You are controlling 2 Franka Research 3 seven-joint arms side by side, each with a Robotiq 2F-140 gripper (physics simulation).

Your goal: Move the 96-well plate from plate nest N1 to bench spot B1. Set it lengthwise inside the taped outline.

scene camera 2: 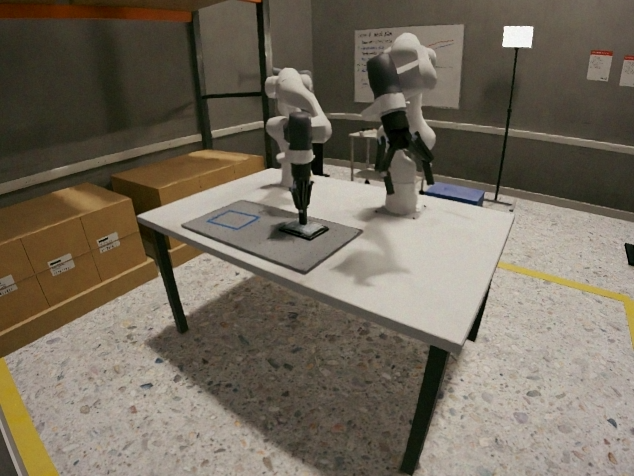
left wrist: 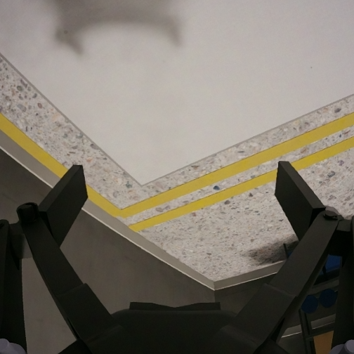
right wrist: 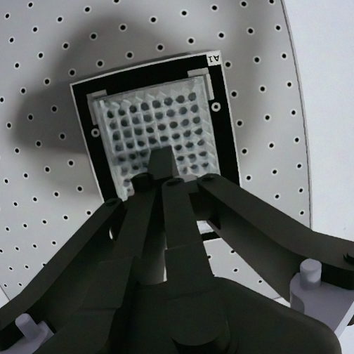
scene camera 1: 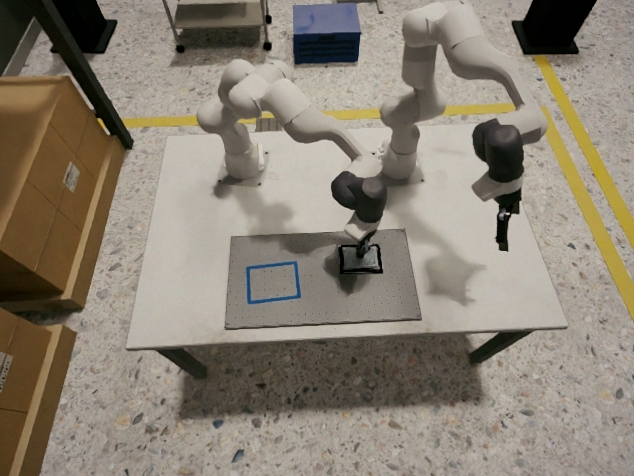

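The clear 96-well plate sits in the black-bordered nest N1 on the grey perforated board. My right gripper is shut and empty, fingers together, pointing down over the plate's middle; whether its tips touch the plate I cannot tell. They hide part of the wells. The blue taped outline of B1 lies at the board's left in both scene views. My left gripper is open and empty, high above the table's right side.
The grey board lies on the white table. Cardboard boxes stand on the floor at the left. A blue drawer box stands behind the table.
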